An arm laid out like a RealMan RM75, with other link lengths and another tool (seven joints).
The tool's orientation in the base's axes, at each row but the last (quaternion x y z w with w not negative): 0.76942, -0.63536, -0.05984, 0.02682; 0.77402, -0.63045, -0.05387, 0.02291; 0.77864, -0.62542, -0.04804, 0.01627; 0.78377, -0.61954, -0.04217, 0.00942; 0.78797, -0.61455, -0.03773, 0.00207; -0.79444, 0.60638, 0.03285, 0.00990; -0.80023, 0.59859, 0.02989, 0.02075; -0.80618, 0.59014, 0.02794, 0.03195; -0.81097, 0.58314, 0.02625, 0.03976; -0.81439, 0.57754, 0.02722, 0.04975; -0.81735, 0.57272, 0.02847, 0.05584; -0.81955, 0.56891, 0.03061, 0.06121
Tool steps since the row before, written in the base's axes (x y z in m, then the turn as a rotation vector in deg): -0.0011, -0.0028, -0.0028, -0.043, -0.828, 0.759; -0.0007, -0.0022, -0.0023, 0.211, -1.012, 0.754; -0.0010, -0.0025, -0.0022, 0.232, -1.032, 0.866; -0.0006, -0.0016, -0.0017, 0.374, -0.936, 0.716; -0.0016, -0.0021, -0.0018, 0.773, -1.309, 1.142; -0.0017, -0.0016, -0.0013, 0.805, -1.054, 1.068; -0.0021, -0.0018, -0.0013, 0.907, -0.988, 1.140; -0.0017, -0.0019, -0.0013, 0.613, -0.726, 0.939; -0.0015, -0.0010, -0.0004, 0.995, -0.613, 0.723; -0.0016, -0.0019, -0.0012, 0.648, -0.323, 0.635; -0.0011, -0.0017, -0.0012, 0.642, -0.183, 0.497; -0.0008, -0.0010, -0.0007, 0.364, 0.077, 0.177
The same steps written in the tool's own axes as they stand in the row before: 0.0027, 0.0013, 0.0028, 0.760, 0.289, -0.776; 0.0021, 0.0009, 0.0023, 0.991, 0.079, -0.805; 0.0023, 0.0013, 0.0022, 1.009, 0.073, -0.919; 0.0015, 0.0008, 0.0017, 0.956, -0.098, -0.778; 0.0017, 0.0020, 0.0018, 1.390, -0.372, -1.243; 0.0012, 0.0020, 0.0013, 1.158, -0.472, -1.156; 0.0012, 0.0025, 0.0012, 1.118, -0.588, -1.226; 0.0014, 0.0022, 0.0011, 0.797, -0.383, -1.001; 0.0005, 0.0018, 0.0003, 0.831, -0.774, -0.774; 0.0014, 0.0022, 0.0010, 0.453, -0.537, -0.659; 0.0013, 0.0017, 0.0010, 0.336, -0.570, -0.505; 0.0007, 0.0011, 0.0005, 0.035, -0.379, -0.158
